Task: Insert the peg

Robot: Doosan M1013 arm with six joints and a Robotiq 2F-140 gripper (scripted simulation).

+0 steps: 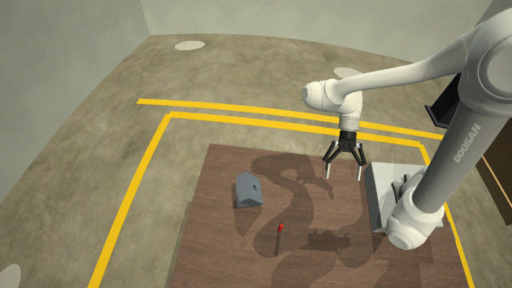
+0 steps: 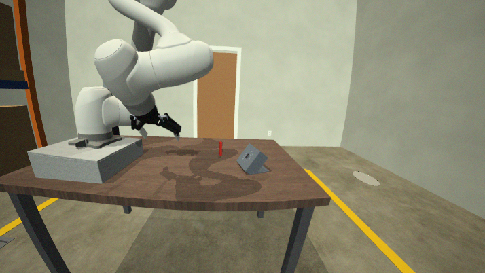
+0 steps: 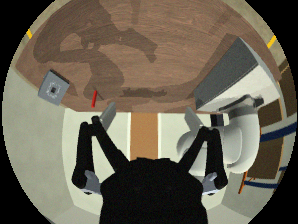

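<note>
Now: hand 24 cm short of the red peg, 22 cm to the right of it and 12 cm above it.
</note>
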